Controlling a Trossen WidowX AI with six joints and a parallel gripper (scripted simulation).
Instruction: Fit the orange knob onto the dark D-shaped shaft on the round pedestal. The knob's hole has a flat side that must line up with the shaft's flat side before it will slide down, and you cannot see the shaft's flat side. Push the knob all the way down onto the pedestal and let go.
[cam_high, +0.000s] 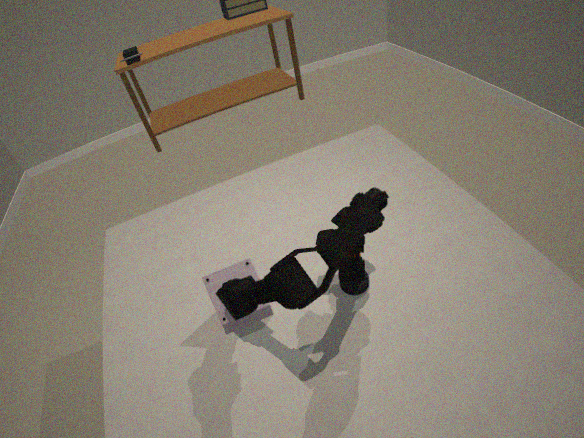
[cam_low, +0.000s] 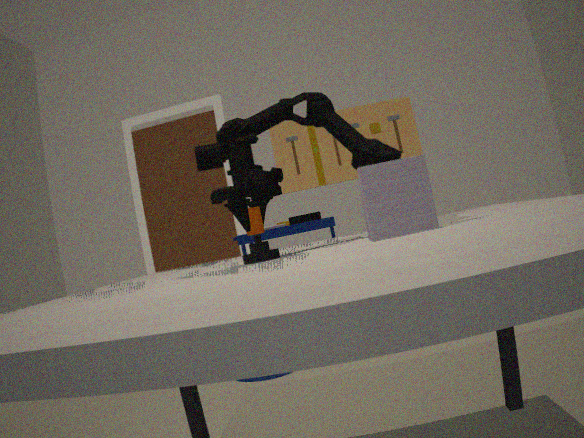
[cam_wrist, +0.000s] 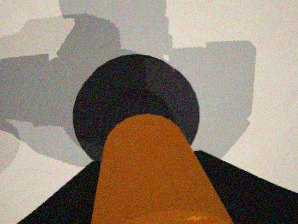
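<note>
The orange knob is 2 cm above my gripper tip. Also, from my gripper tip: round pedestal (4 cm below).
</note>
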